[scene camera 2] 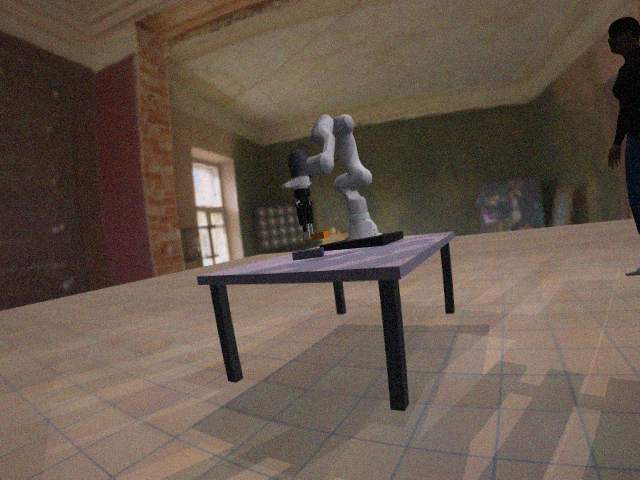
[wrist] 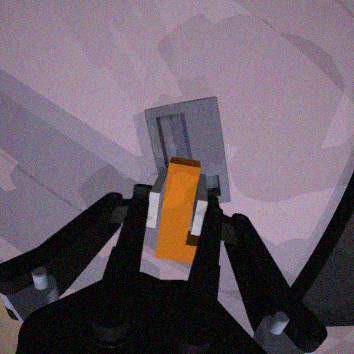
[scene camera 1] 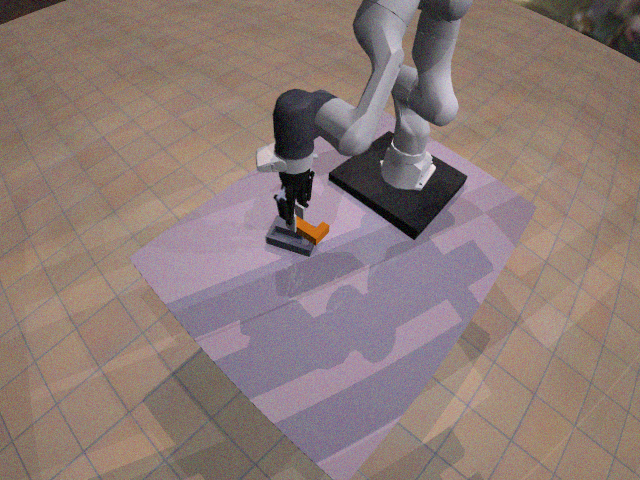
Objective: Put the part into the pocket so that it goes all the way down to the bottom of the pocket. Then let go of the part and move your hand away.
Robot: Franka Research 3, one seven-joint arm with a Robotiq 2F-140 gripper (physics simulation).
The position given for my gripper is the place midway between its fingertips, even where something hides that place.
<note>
My gripper (scene camera 1: pixel 296 225) carries an orange L-shaped part (wrist: pixel 175 242), clear of everything else.
My gripper is seen too in the wrist view (wrist: pixel 181 183).
</note>
